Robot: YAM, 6 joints.
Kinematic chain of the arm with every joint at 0, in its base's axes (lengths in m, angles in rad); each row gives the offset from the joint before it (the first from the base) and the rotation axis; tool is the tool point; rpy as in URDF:
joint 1: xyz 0 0 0.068 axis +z
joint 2: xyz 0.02 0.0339 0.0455 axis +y
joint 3: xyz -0.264 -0.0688 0 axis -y
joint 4: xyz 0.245 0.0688 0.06 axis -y
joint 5: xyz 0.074 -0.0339 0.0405 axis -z
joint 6: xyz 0.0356 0 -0.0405 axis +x
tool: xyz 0 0 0 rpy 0 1.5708 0
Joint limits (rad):
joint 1: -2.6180..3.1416
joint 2: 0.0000..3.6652
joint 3: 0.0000..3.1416
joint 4: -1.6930..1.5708
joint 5: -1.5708..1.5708
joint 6: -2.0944..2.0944
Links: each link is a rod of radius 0.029 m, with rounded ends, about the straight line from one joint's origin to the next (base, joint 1, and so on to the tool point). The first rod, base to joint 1, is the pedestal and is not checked.
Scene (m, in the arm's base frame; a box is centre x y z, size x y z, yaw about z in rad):
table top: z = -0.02
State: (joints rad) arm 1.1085 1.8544 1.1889 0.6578 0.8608 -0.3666
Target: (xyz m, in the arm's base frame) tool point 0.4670 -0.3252 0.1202
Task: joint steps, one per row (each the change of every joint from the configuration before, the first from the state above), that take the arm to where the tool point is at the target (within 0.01 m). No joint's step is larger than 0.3 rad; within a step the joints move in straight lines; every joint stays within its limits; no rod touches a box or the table.
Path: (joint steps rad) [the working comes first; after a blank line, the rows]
Joints at the target: -0.5660 2.6005 1.8709 0.6225 0.7428 -0.3666
Straight joint move there: clear.

1: -0.2791 0.1243 0.1137 -0.0059 -0.0197 0.0000
2: -0.2791 0.1244 0.1136 -0.0059 -0.0196 0.0000
3: -0.2790 0.1243 0.1137 -0.0058 -0.0197 0.0000
4: -0.2791 0.1244 0.1137 -0.0059 -0.0197 0.0000
5: -0.2791 0.1243 0.1136 -0.0059 -0.0196 0.0000
6: -0.2791 0.1244 0.1137 -0.0059 -0.0197 0.0000

